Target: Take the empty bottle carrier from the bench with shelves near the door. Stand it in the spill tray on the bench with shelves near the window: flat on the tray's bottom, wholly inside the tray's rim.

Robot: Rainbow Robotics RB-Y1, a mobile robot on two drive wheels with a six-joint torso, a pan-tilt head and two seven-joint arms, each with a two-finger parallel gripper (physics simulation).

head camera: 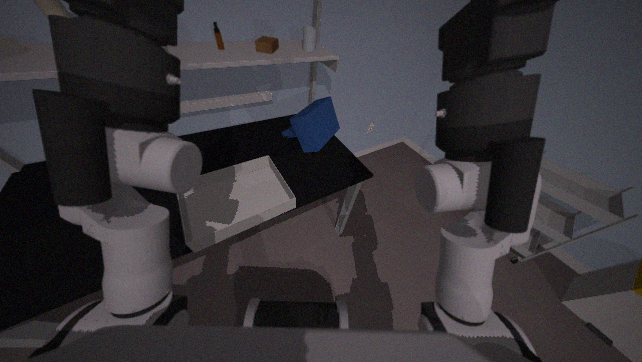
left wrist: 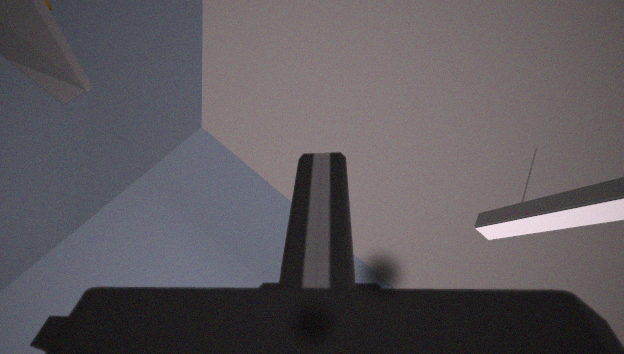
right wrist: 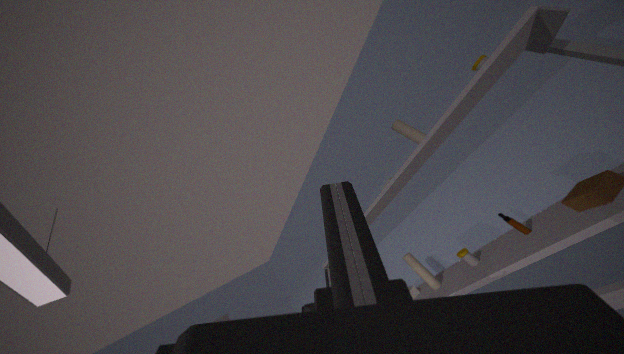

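Seen in the pictures: left gripper, between the fingertips: (left wrist: 323,170) (right wrist: 328,268); right gripper, between the fingertips: (right wrist: 336,193); robot's base, origin of its link: (head camera: 297,320).
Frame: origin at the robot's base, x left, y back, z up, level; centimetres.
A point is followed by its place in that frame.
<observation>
The blue bottle carrier (head camera: 317,125) @(x -3.7, y -79.4, z 92.4 cm) lies tipped over on the black bench top (head camera: 330,172) @(x -12.6, y -59.3, z 76.3 cm), near the bench's far right corner in the head view, its handle side toward the left. It is outside the pale spill tray (head camera: 257,218) @(x 18.6, y -25.7, z 80.8 cm), which sits in front and to the left of it at the bench's front edge, partly behind my left arm. My left gripper (left wrist: 323,170) @(x 17.0, y -17.4, z 153.8 cm) is shut and empty, pointing up toward the ceiling in its wrist view. My right gripper (right wrist: 336,193) @(x -16.8, y -17.1, z 153.4 cm) is also shut and empty, raised high. Both grippers are out of the head view, well away from the carrier.
A wall shelf (head camera: 260,61) @(x 23.1, y -77.7, z 121.4 cm) above the bench holds an orange bottle (head camera: 219,39) @(x 41.5, y -85.5, z 125.7 cm), a brown box (head camera: 267,45) @(x 21.8, y -88.1, z 125.0 cm) and a pale cylinder (head camera: 309,39) @(x 3.5, y -98.8, z 127.0 cm). A metal cart (head camera: 582,239) stands at the right. Ceiling lamps (left wrist: 555,220) @(x -42.1, y 13.9, z 207.8 cm) (right wrist: 30,272) @(x 27.2, y 53.7, z 207.7 cm) show in the wrist views.
</observation>
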